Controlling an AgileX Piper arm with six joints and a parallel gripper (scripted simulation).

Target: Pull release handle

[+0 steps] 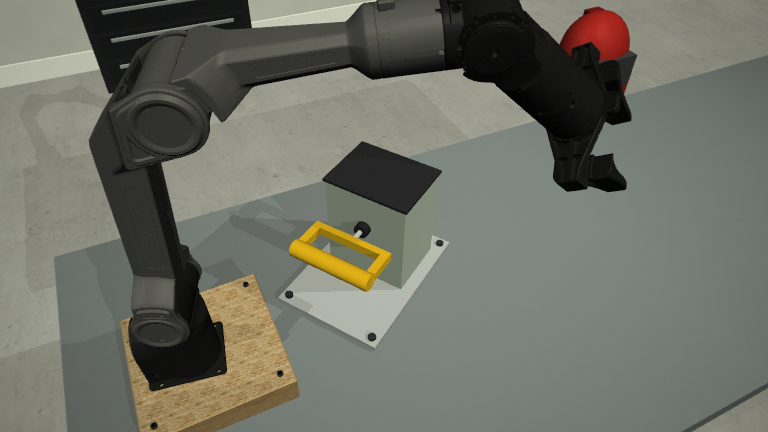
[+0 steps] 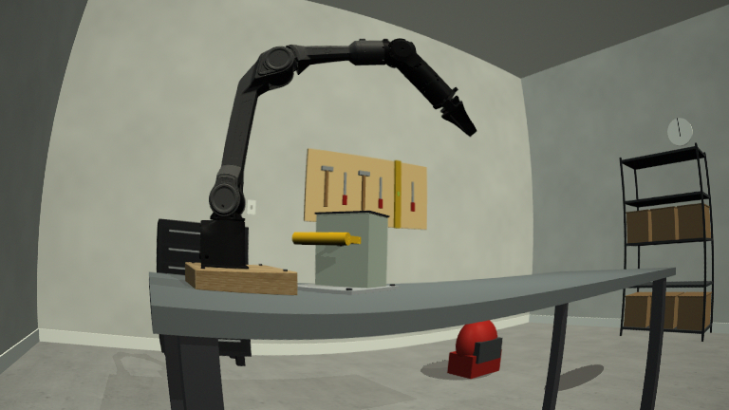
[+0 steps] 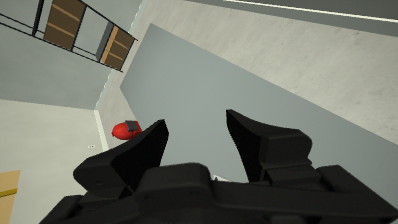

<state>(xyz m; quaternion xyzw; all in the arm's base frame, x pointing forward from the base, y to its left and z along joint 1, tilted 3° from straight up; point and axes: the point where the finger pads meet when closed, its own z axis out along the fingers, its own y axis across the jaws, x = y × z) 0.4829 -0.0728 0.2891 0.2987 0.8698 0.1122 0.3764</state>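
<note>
My hand is 24 cm past the yellow release handle, 17 cm to the right of it and 23 cm above it.
</note>
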